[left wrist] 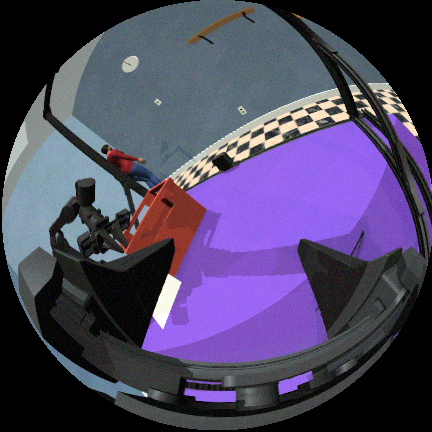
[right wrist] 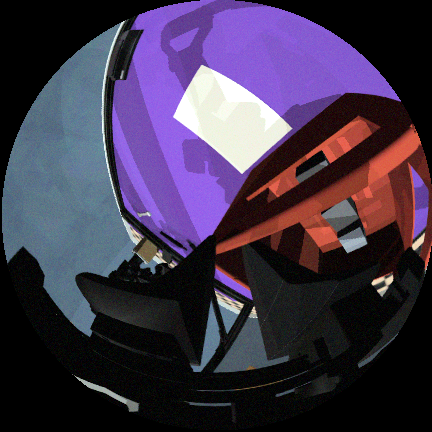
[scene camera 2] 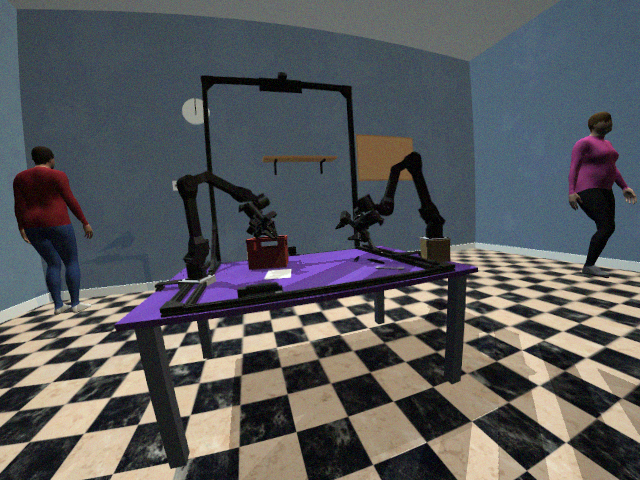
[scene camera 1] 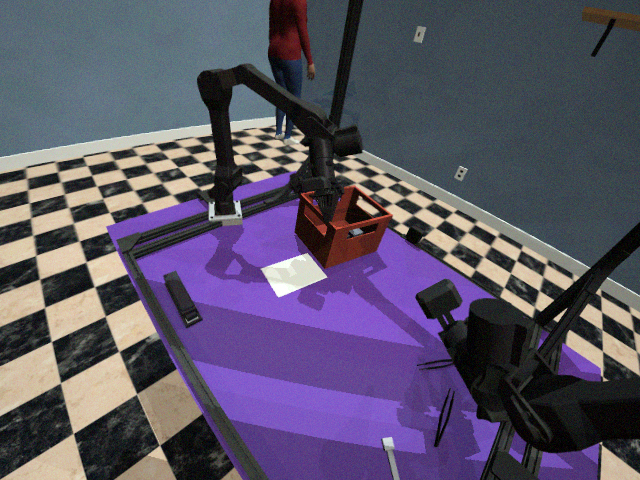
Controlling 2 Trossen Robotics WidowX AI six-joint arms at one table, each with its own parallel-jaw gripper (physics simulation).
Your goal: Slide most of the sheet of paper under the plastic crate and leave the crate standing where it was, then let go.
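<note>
A white sheet of paper lies flat on the purple table beside the crate, with a narrow strip of table between them in the right wrist view. The red plastic crate stands upright, holding grey pieces. My right gripper is shut on the crate's rim at the corner nearest the paper. My left gripper is open and empty, raised well away from both; its fingers are hard to make out in scene camera 1.
A long black object lies near the table frame. Thin black pieces and a white-ended stick lie near the left arm. A small black block is at the table edge beyond the crate.
</note>
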